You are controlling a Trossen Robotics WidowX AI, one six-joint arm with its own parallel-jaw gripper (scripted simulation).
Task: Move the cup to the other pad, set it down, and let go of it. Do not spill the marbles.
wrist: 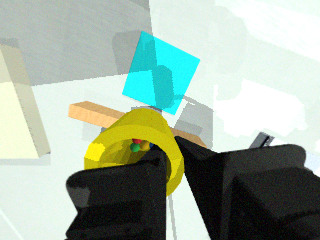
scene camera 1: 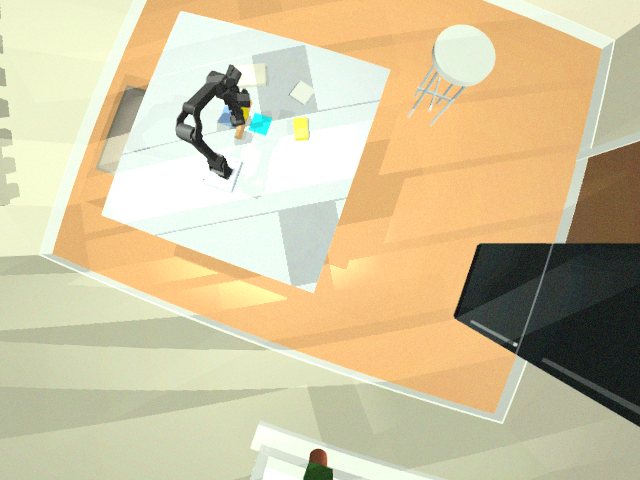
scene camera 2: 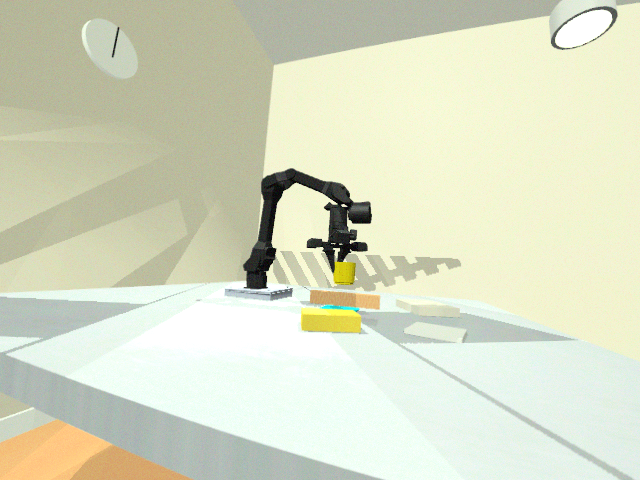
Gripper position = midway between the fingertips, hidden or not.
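Scene camera 2: my gripper [scene camera 2: 335, 272], a wooden bar [scene camera 2: 367, 301]. Wrist view: my gripper [wrist: 169, 141], the wooden bar [wrist: 86, 111], a yellow cup [wrist: 112, 147], a cyan pad [wrist: 160, 73].
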